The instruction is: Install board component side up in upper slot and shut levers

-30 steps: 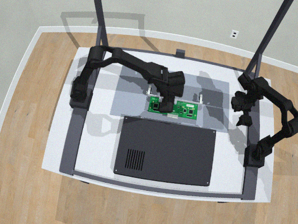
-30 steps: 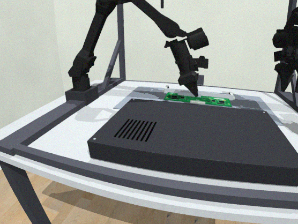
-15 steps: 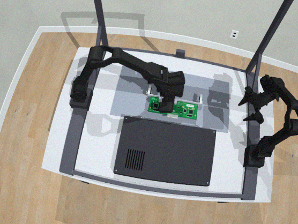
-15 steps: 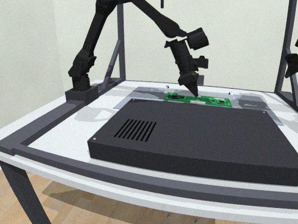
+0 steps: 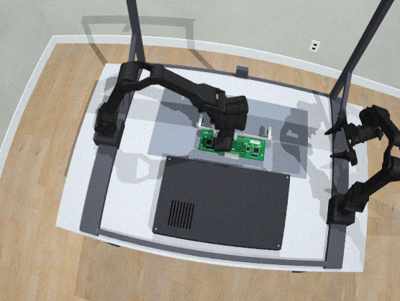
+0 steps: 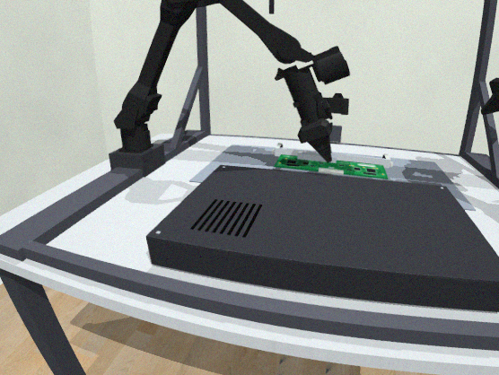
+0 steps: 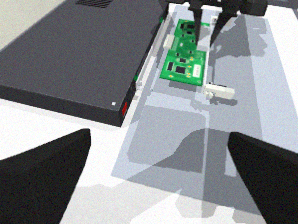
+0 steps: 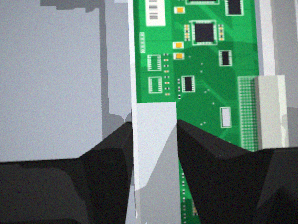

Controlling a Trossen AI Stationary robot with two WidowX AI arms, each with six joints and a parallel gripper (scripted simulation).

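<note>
My right hand is 5 cm past the grey mat, 1 cm to the right of it and 8 cm above it. The rest, counted from my right hand: green board: 1 cm behind, 2 cm to the left, 3 cm below; black enclosure: 22 cm ahead, 6 cm to the left, 4 cm below.
</note>
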